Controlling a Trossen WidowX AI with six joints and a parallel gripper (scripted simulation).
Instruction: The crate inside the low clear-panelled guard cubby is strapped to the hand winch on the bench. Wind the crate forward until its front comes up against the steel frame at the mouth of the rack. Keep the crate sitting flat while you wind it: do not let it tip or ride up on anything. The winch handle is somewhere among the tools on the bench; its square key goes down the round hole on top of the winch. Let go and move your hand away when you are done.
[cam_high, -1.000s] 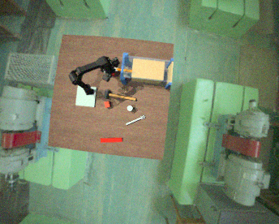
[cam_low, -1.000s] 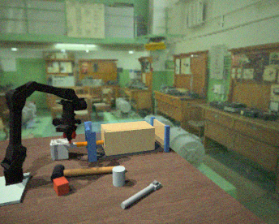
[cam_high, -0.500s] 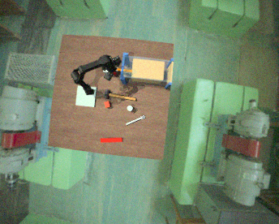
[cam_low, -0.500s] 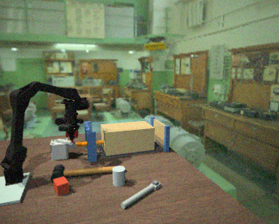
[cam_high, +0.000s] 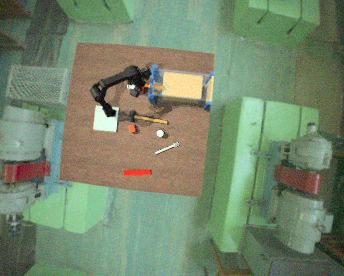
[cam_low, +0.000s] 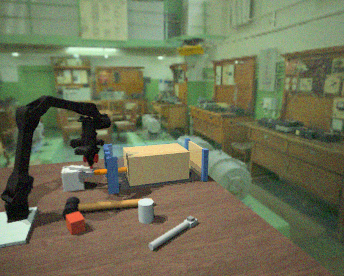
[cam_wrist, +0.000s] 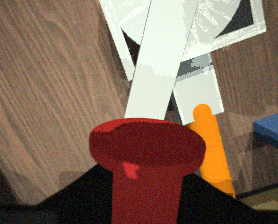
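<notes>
Right now the blue steel frame is 8 cm ahead of my gripper tip, 4 cm to the left of it and 1 cm below it. Round my gripper tip: winch handle 3 cm to the left, 3 cm behind, 1 cm below; then red knob 2 cm above; then winch 9 cm behind, 8 cm below, 6 cm to the left.
</notes>
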